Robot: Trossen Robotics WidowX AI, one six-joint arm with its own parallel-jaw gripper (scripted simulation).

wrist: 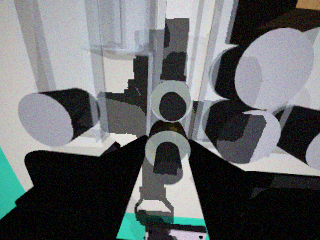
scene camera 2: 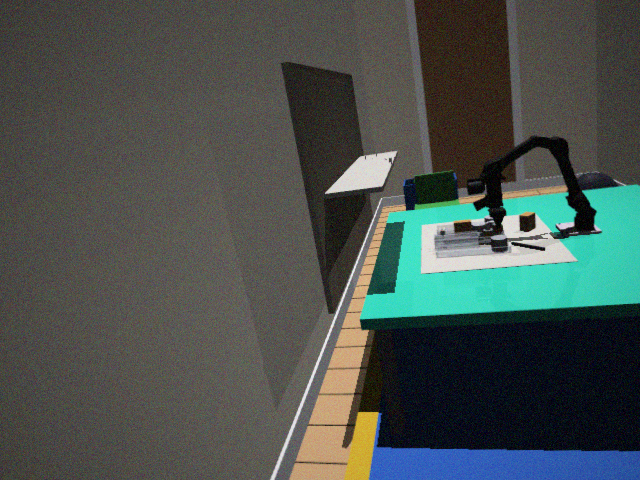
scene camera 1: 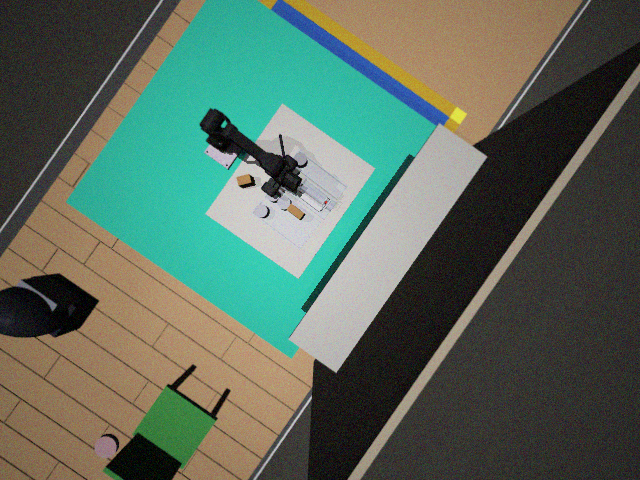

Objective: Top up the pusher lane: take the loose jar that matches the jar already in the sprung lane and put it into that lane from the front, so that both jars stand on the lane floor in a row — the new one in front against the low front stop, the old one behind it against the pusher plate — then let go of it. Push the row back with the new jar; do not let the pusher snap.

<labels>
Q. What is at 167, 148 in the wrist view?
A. A matching jar.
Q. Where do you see a clear lane rack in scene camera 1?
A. At 308, 188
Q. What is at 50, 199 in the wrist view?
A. My gripper.
</labels>
